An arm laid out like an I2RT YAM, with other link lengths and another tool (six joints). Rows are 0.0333 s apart.
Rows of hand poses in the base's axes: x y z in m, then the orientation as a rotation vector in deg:
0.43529 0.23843 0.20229 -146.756 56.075 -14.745
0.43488 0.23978 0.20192 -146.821 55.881 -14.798
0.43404 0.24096 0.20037 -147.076 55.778 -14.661
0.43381 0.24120 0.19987 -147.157 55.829 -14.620
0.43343 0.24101 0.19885 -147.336 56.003 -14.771
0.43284 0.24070 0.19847 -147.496 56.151 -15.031
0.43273 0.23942 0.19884 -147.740 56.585 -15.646
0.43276 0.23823 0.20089 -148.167 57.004 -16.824
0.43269 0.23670 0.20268 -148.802 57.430 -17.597
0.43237 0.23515 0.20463 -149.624 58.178 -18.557
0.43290 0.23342 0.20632 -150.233 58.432 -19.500
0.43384 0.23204 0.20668 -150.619 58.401 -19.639
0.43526 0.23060 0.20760 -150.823 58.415 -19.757
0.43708 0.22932 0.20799 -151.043 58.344 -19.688
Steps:
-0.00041 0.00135 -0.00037 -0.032 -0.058 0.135
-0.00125 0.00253 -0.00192 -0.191 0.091 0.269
-0.00148 0.00277 -0.00242 -0.260 0.158 0.254
-0.00186 0.00258 -0.00344 -0.505 0.170 0.145
-0.00245 0.00227 -0.00382 -0.763 0.101 0.035
-0.00256 0.00099 -0.00345 -1.274 -0.086 -0.305
-0.00253 -0.00020 -0.00140 -2.129 -0.555 -0.684
-0.00260 -0.00173 0.00039 -3.039 -0.695 -0.971
-0.00292 -0.00328 0.00234 -4.249 -0.796 -1.466
-0.00239 -0.00501 0.00403 -5.159 -1.080 -1.664
-0.00145 -0.00639 0.00439 -5.537 -1.032 -1.596
-0.00003 -0.00783 0.00531 -5.759 -1.025 -1.587
0.00179 -0.00911 0.00570 -5.912 -0.922 -1.493

